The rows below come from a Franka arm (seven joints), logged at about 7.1 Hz.
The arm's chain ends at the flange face. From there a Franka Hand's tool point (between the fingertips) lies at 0.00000 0.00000 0.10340 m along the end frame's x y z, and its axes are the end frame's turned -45 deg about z.
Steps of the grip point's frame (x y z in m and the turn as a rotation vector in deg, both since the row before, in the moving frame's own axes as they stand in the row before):
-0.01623, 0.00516, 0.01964, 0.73, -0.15, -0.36
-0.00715, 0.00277, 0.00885, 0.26, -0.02, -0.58
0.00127, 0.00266, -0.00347, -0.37, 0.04, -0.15
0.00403, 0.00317, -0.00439, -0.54, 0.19, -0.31
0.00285, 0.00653, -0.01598, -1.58, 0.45, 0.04
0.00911, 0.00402, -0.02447, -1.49, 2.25, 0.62
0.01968, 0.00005, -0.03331, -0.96, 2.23, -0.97
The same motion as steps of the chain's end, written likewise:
-0.00670, 0.01586, 0.01965, 0.41, -0.62, -0.36
-0.00274, 0.00732, 0.00885, 0.17, -0.20, -0.58
0.00226, 0.00056, -0.00347, -0.23, 0.29, -0.15
0.00416, -0.00105, -0.00438, -0.25, 0.52, -0.31
0.00404, 0.00116, -0.01594, -0.80, 1.44, 0.04
0.00451, -0.00266, -0.02436, 0.54, 2.64, 0.62
0.00990, -0.01223, -0.03322, 0.90, 2.26, -0.97

